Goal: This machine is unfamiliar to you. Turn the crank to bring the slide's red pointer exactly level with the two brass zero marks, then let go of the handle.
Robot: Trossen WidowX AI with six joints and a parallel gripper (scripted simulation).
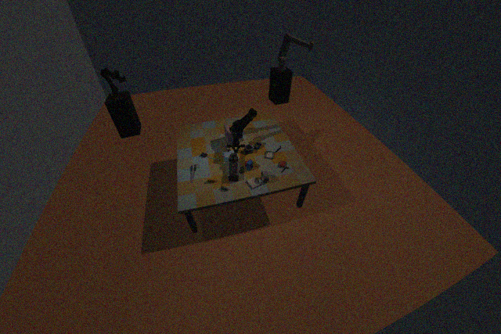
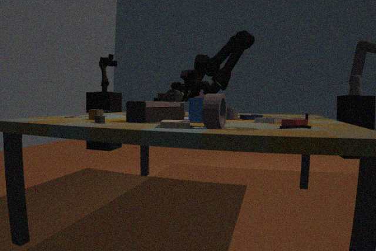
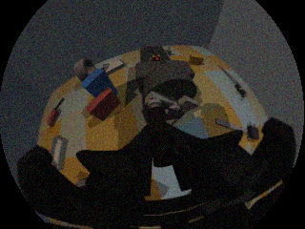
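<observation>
My gripper tip is now 13 cm short of the red pointer and 7 cm to the left of it. Round my gripper tip: blue block (16 cm ahead, 9 cm to the left, 3 cm below); yellow block (31 cm to the right, 20 cm ahead, 6 cm below); dark crank handle (3 cm above, 2 cm behind, 1 cm to the left).
</observation>
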